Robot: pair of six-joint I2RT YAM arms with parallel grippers.
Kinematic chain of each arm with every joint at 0, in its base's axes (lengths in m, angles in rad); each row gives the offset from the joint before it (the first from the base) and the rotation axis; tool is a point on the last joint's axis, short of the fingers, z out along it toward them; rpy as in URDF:
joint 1: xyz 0 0 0.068 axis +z
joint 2: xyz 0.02 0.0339 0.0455 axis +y
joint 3: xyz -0.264 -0.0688 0 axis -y
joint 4: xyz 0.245 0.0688 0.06 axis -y
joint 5: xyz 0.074 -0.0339 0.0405 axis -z
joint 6: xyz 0.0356 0 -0.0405 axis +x
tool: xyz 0 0 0 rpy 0 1.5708 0
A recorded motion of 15 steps. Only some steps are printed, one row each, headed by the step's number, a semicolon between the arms.
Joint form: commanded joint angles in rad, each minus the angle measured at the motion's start. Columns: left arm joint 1, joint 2, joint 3, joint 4, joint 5, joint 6; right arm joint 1, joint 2, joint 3, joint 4, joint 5, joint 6.
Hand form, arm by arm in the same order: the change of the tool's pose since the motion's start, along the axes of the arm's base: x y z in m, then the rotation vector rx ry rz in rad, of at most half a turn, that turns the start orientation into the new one. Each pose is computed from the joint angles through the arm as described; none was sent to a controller.
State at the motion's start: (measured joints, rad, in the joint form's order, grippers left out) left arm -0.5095 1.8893 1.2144 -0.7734 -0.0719 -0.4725; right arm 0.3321 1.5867 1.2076 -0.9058 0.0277 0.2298
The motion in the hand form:
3: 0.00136 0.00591 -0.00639 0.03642 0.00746 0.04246; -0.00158 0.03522 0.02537 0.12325 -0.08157 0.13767
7: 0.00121 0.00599 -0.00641 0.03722 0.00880 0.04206; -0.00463 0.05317 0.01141 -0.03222 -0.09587 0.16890
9: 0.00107 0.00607 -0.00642 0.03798 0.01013 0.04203; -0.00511 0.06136 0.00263 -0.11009 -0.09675 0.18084
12: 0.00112 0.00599 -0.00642 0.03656 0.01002 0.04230; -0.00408 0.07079 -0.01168 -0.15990 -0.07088 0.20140
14: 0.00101 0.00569 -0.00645 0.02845 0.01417 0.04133; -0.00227 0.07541 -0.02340 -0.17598 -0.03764 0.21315
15: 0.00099 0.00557 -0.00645 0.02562 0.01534 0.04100; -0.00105 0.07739 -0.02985 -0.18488 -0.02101 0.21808
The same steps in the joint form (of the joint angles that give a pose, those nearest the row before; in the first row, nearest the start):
3: 0.0137 0.0145 -0.0072 -0.0046 -0.0313 -0.0256; 0.0965 -0.0107 0.0721 0.0385 -0.0931 -0.0103
7: 0.0137 0.0145 -0.0073 -0.0061 -0.0313 -0.0252; 0.1686 0.0305 0.0660 0.0404 0.0645 -0.0221
9: 0.0137 0.0145 -0.0072 -0.0076 -0.0313 -0.0252; 0.1995 0.0599 0.0656 0.0385 0.1392 -0.0252
12: 0.0137 0.0145 -0.0072 -0.0069 -0.0301 -0.0256; 0.2262 0.1068 0.0652 0.0397 0.1743 -0.0260
14: 0.0137 0.0145 -0.0072 -0.0065 -0.0210 -0.0255; 0.2350 0.1442 0.0652 0.0393 0.1740 -0.0256
15: 0.0137 0.0145 -0.0072 -0.0061 -0.0179 -0.0256; 0.2380 0.1644 0.0649 0.0408 0.1743 -0.0259

